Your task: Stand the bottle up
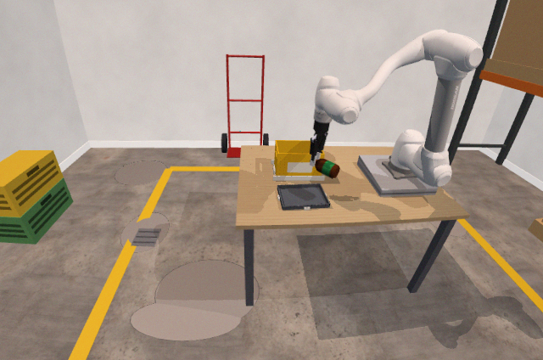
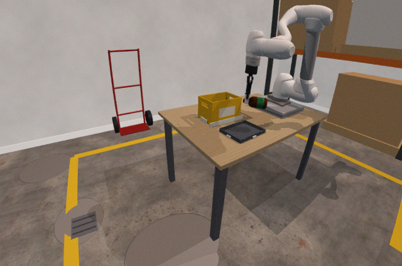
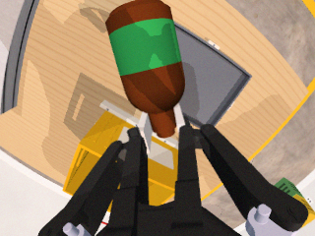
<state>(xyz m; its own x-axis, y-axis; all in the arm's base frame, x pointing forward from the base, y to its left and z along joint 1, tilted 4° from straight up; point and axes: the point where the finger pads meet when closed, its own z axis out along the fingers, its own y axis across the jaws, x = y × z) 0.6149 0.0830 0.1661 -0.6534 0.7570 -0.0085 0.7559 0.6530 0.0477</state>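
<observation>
The bottle lies 30 mm behind my hand, 40 mm to the left of it and 20 mm below it. Also, from my hand: dark tray: 60 mm ahead, 40 mm to the left, 200 mm below; yellow crate: 30 mm ahead, 230 mm to the right, 130 mm below.
</observation>
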